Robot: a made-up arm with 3 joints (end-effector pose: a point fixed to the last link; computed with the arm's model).
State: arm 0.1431 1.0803 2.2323
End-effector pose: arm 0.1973 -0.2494 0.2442 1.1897 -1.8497 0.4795
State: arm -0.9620 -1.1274 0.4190
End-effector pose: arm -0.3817 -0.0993 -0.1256 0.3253 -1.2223 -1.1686
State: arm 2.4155 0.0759 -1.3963
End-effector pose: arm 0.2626 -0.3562 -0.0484 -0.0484 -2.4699 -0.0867
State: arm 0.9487 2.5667 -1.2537
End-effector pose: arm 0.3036 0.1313 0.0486 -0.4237 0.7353 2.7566
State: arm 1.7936 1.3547 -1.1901
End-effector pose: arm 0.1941 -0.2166 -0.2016 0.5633 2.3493 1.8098
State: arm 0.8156 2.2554 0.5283
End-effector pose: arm 0.3067 0.0519 0.0325 1.4069 0.1535 1.7687
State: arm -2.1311 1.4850 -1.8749
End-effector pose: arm -0.3314 -0.1681 0.1039 -1.3516 -0.2072 -0.6235
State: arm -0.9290 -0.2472 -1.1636
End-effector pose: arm -0.3305 -0.3174 0.0160 0.2145 0.2334 -0.1241
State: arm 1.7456 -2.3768 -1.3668
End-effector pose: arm 0.2774 0.2142 0.1971 -0.5469 1.1681 -2.8527
